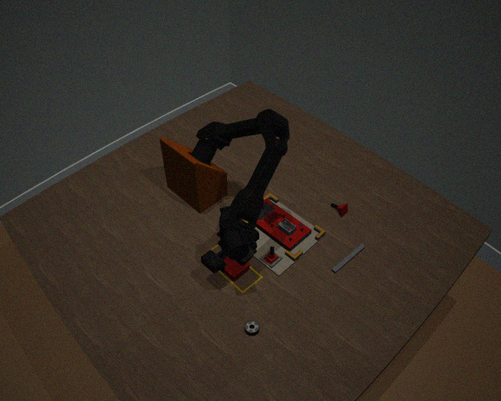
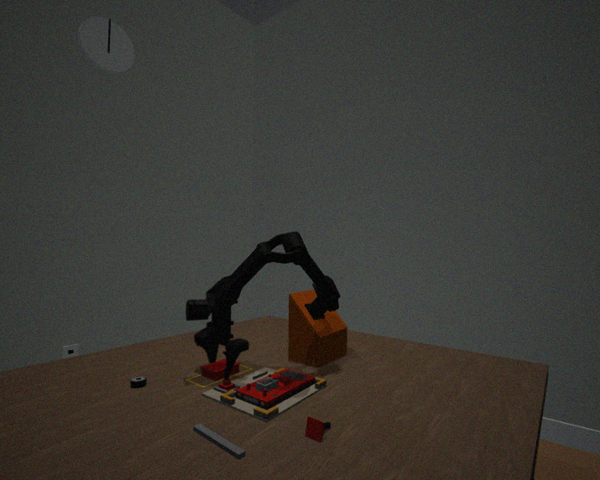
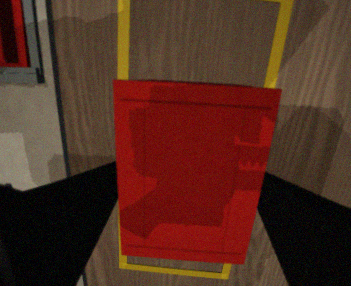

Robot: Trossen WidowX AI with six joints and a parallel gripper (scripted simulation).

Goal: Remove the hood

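My gripper tip is now right at the red hood. Round my gripper tip: grey ring 200 mm ahead, 100 mm to the right, 10 mm below; then grey bar 290 mm to the left, 230 mm ahead, 10 mm below.
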